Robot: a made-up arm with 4 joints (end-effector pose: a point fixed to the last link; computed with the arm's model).
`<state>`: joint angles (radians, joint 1 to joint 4).
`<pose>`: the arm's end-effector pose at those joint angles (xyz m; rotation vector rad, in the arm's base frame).
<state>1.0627 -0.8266 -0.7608 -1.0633</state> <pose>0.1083 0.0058 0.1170 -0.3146 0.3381 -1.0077</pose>
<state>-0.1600 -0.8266 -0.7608 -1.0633</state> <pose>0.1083 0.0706 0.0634 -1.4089 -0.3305 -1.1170</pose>
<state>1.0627 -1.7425 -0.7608 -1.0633</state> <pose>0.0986 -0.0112 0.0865 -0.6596 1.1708 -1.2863</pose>
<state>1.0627 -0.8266 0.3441 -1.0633</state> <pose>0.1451 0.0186 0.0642 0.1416 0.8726 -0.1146</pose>
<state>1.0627 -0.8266 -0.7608 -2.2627</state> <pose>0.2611 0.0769 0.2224 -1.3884 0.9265 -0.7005</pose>
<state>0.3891 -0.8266 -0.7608 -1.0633</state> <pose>0.1083 0.0501 0.0974 -0.9211 -0.0144 -1.1015</pose>
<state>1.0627 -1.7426 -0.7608 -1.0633</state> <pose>0.0986 -0.0112 0.0865 -0.6596 1.1708 -1.2863</pose>
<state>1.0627 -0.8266 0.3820 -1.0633</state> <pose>0.1457 0.0201 0.0626 0.1573 0.8883 -0.0824</pose>
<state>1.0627 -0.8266 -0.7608 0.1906</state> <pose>0.1346 0.0509 -0.0828 0.8177 -0.3261 -1.0423</pose>
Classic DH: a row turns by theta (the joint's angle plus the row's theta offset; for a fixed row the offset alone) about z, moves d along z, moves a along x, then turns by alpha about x. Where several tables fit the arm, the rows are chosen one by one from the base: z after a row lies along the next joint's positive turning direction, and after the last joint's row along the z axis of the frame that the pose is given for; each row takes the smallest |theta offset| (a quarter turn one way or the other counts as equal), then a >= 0, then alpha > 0; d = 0 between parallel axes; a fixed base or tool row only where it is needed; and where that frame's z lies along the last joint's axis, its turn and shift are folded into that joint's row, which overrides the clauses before.
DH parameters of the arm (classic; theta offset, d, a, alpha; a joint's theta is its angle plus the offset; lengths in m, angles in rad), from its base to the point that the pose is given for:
base (fixed): 1.5708 0.044 0 1.5708
joint 1: 0 0.068 0.059 -1.5708
joint 2: -1.5708 -0.032 0.019 -1.5708
joint 3: 1.5708 0.123 0.109 1.5708
joint 4: -1.5708 0.045 0.176 1.5708
tool (fixed): 1.5708 -0.003 0 0

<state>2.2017 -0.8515 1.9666 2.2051</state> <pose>0.0905 -0.2434 0.3392 -0.4774 -1.7741 0.5391</pose>
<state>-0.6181 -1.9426 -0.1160 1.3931</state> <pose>0.1213 -0.2315 -0.1689 0.4007 -1.6965 -0.9839</pose>
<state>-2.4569 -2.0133 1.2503 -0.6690</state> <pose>0.0394 -0.0772 0.0783 -1.0401 -0.8186 -1.6293</pose>
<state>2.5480 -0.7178 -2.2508 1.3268</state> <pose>0.2801 -0.0875 -0.1134 1.4072 -1.7383 -1.7467</pose>
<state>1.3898 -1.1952 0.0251 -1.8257</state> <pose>0.2451 -0.0179 0.1066 -0.3674 1.2014 0.0666</pose>
